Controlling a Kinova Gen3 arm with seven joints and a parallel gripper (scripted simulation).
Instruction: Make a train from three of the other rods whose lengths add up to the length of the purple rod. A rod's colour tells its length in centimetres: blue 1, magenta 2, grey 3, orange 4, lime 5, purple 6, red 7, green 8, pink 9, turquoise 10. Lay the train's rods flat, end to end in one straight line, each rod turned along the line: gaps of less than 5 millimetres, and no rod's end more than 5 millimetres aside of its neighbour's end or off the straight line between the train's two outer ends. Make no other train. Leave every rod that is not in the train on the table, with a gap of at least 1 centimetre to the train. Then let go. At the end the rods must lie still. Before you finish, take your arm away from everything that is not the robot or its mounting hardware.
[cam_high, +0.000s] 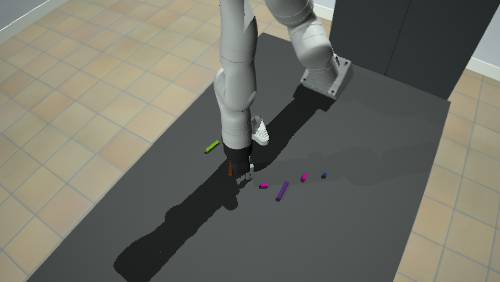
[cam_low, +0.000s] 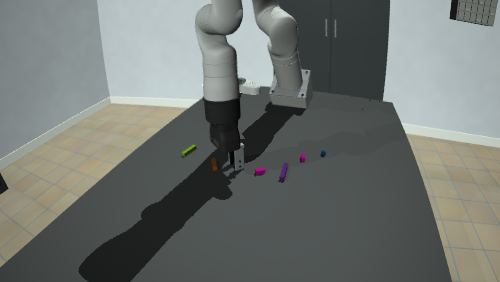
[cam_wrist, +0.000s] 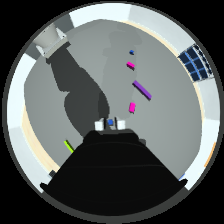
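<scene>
The orange rod lies 50 mm to the right of my hand, 20 mm ahead of it and 10 mm below it. From my hand the other things lie so: lime rod 150 mm to the right, 10 mm below; then purple rod 110 mm to the left, 20 mm behind, 10 mm below.
</scene>
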